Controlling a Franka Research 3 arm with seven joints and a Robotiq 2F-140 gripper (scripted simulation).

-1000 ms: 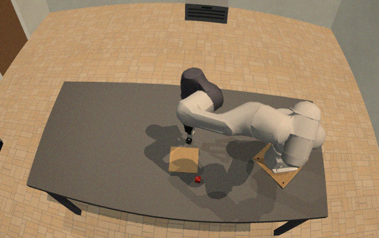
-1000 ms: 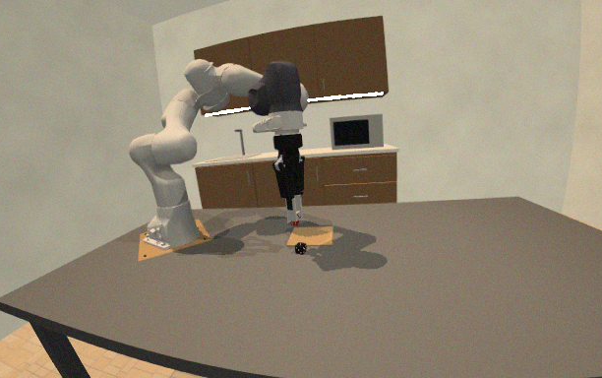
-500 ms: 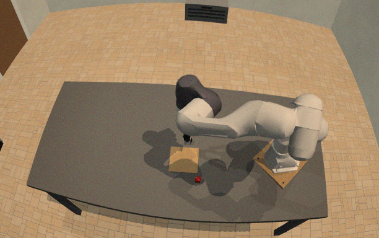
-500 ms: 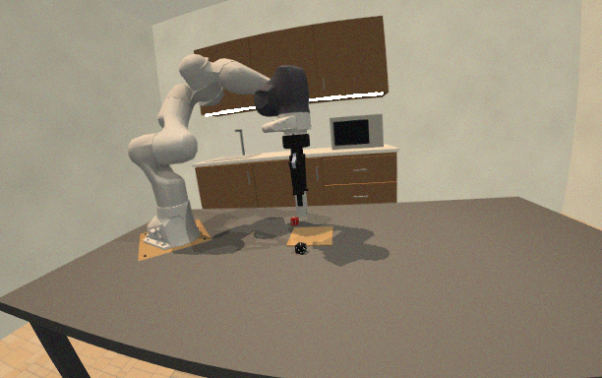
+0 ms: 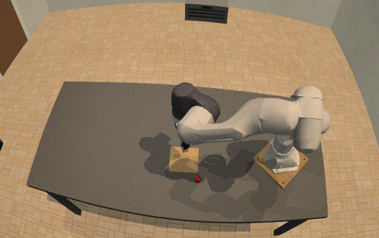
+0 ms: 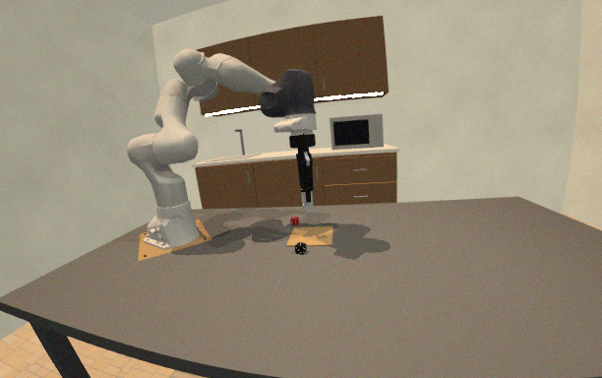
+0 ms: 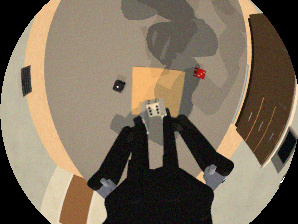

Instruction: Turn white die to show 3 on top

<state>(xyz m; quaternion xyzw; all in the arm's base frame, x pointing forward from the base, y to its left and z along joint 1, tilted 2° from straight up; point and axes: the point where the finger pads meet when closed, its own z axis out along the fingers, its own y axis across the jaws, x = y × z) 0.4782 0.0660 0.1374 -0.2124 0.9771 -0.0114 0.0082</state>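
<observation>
My gripper is now 2 cm above the white die. From my hand the other things lie so: red die 12 cm below, 11 cm to the left, 9 cm behind; black die 12 cm below, 9 cm to the right, 1 cm behind; tan mat 13 cm below, 1 cm to the left.
</observation>
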